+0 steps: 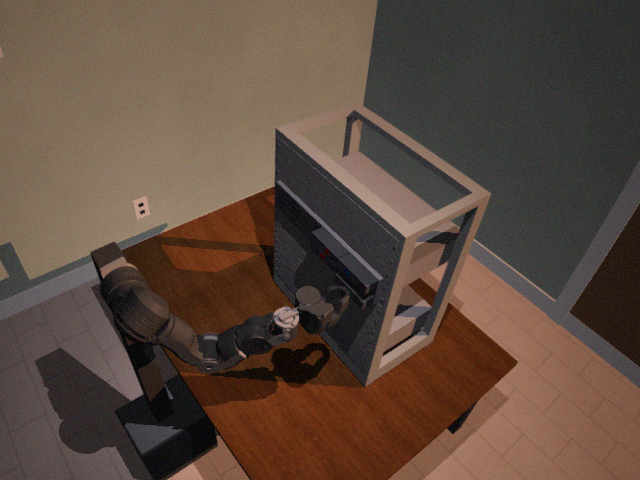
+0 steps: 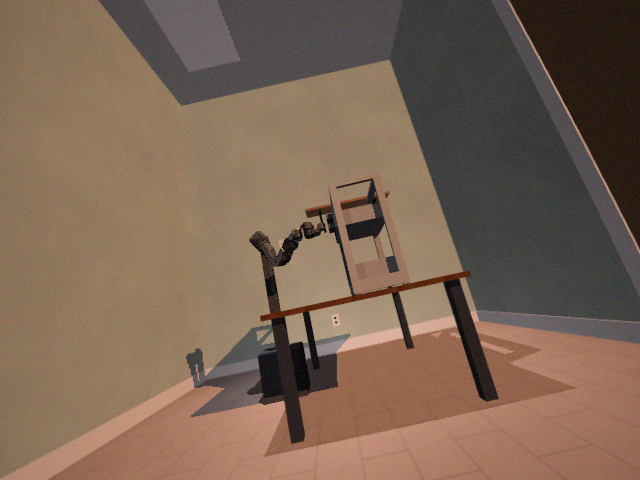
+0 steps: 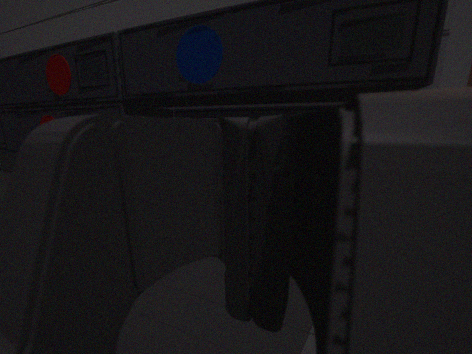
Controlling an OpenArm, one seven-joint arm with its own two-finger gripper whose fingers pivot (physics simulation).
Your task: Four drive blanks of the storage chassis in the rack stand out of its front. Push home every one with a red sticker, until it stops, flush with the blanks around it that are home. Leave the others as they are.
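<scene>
The storage chassis [image 1: 293, 206] is a dark band across the front of the rack [image 1: 343, 180] [image 2: 347, 253]. An upper blank with a red sticker [image 1: 325, 252] [image 3: 59, 75] stands out beside the blank with a blue sticker [image 1: 346, 271] [image 3: 199, 55], which also stands out; their faces look about level. Another red sticker [image 1: 322, 256] [image 3: 47, 119] is below and left; how far its blank stands out I cannot tell. My gripper [image 1: 345, 298] [image 2: 323, 227] [image 3: 265, 217] is shut and empty, in front of the chassis and below the blue-stickered blank. It hides part of the lower row.
A light-edged ledge [image 1: 366, 300] shows at the chassis's lower right, partly behind the gripper; I cannot tell whether it is a blank. The rack stands on the wooden table [image 1: 330, 413] [image 2: 429, 283]. The arm [image 1: 178, 341] reaches in from the left. Panels cover the rack above and below.
</scene>
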